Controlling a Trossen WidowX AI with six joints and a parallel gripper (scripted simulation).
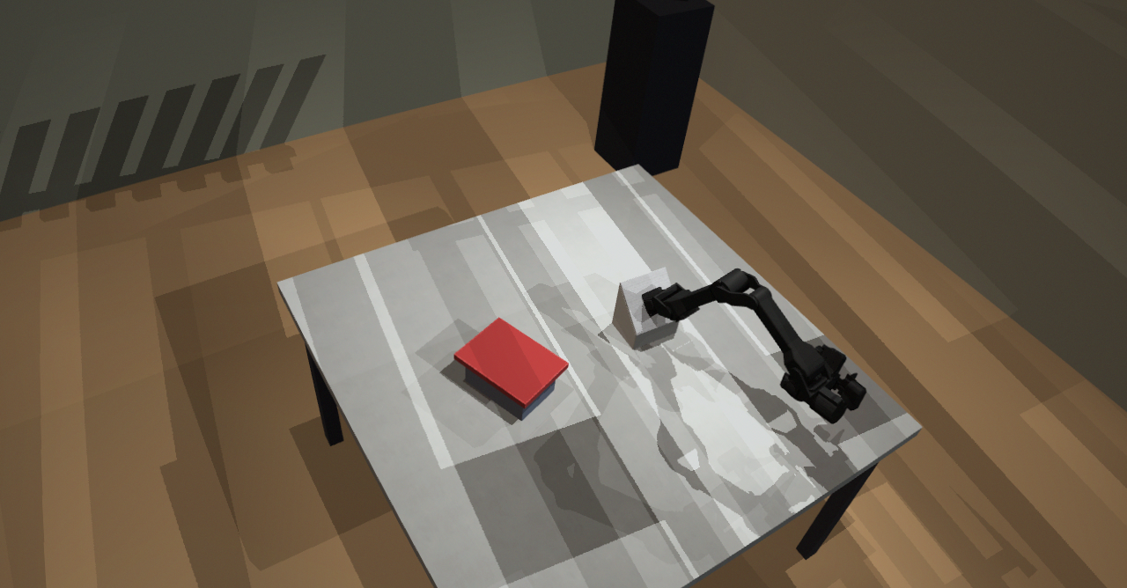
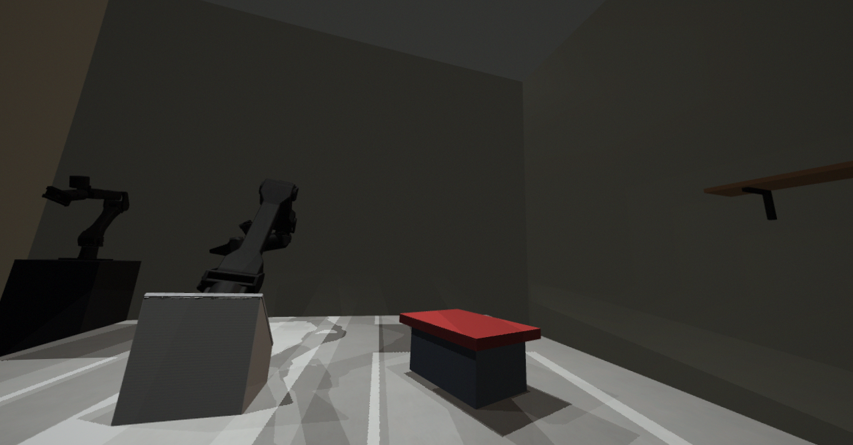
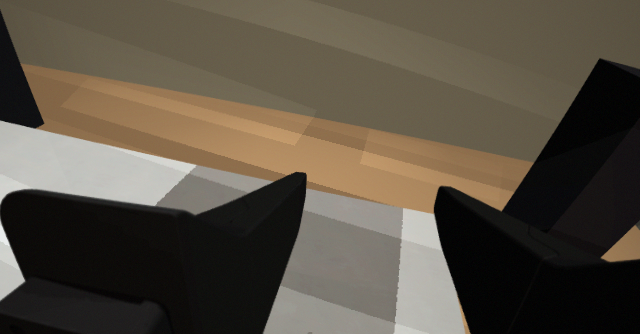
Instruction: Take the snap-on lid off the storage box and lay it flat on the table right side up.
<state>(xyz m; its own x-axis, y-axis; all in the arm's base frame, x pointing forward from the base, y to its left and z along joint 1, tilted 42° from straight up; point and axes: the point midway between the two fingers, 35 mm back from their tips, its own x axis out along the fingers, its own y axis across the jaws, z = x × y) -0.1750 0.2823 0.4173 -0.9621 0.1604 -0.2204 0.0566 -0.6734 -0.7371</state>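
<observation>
Right now the red lid is 650 mm ahead of my gripper tip, 490 mm to the right of it and 130 mm below it. Also, from my gripper tip: storage box 650 mm ahead, 490 mm to the right, 180 mm below.
</observation>
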